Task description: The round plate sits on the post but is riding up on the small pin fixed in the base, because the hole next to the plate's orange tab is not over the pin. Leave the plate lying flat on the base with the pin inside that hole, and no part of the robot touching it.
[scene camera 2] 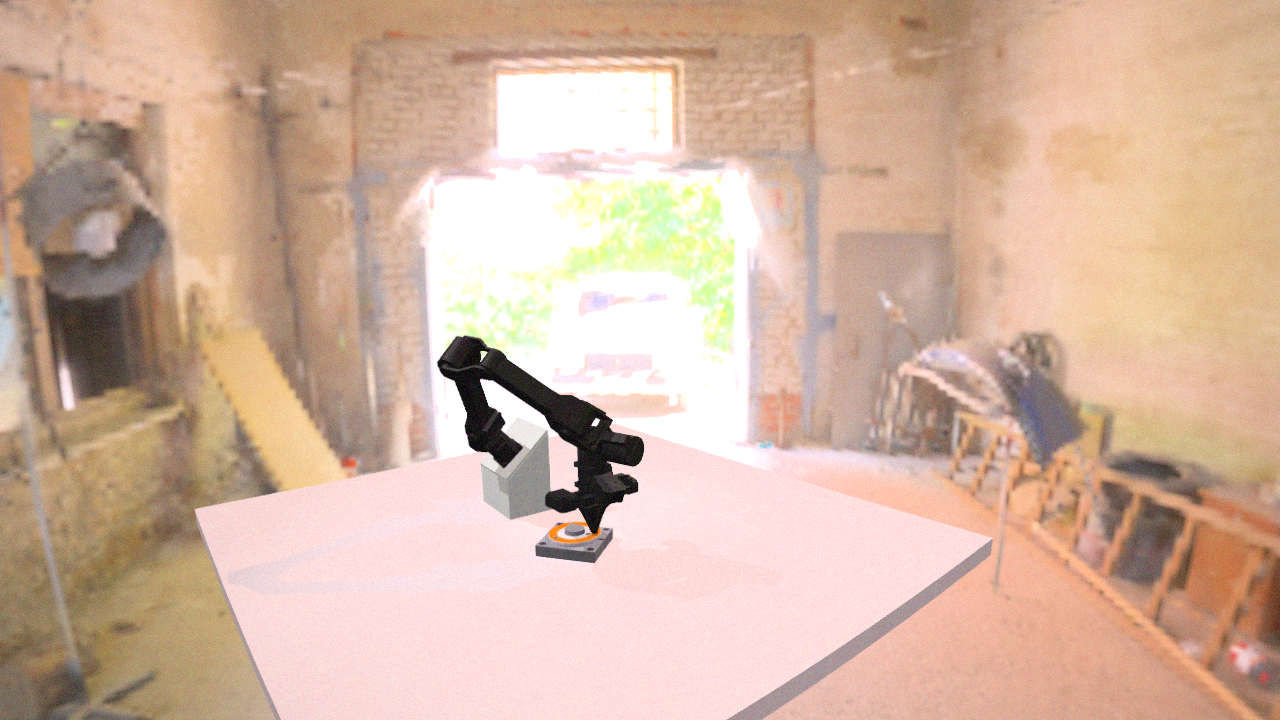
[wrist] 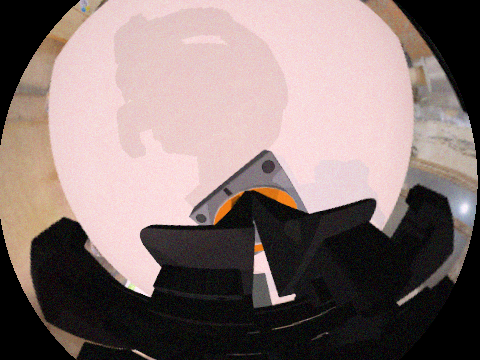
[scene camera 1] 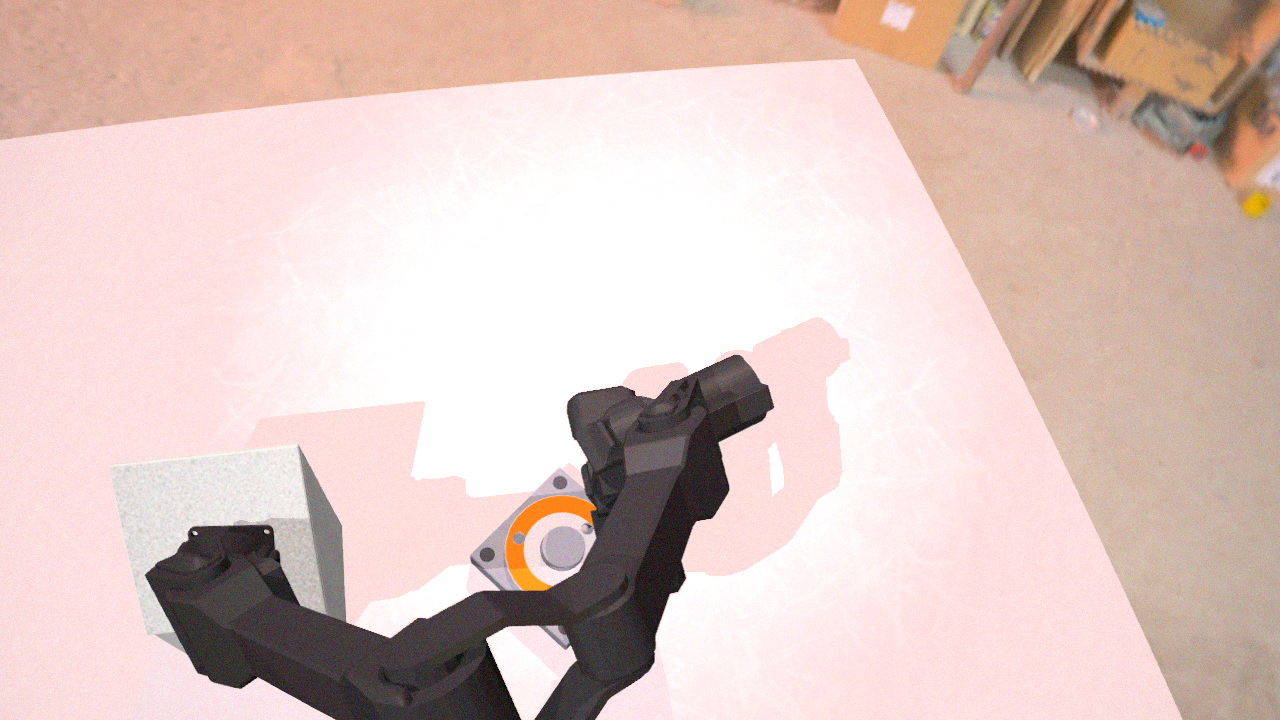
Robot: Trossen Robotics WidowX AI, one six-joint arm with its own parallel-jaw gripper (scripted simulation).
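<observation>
My gripper is shut and holds nothing. Through scene camera 1 I see the gripper (scene camera 1: 613, 523), along with a round plate (scene camera 1: 528, 570) and a square grey base (scene camera 1: 489, 557). Scene camera 2 gives me the gripper (scene camera 2: 594, 532) and the base (scene camera 2: 590, 552). In the wrist view I find the plate (wrist: 276, 193) and the base (wrist: 264, 168), and my gripper (wrist: 249, 195) is there too.
</observation>
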